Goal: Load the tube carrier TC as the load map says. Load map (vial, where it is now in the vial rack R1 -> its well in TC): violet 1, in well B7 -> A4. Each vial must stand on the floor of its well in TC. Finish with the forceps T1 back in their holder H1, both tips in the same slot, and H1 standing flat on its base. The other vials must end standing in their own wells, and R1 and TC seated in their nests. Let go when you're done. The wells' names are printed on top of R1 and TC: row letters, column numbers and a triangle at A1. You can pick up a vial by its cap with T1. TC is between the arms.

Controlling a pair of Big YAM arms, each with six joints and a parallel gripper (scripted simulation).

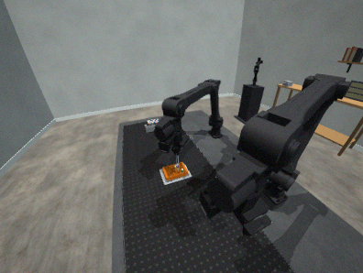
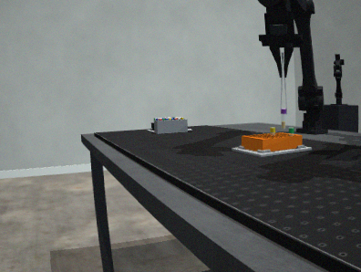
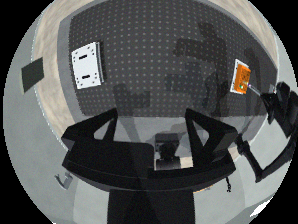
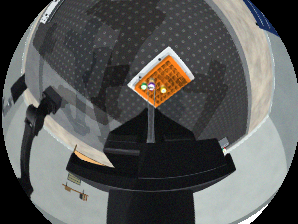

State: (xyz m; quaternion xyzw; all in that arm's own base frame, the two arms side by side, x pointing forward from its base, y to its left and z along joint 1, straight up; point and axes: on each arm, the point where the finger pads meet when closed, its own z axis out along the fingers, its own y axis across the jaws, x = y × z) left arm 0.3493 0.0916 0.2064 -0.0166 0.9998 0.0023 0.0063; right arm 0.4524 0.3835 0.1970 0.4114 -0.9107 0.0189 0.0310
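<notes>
The orange tube carrier lies 16 cm below my right hand, 4 cm to the right of it and 1 cm ahead of it.
</notes>
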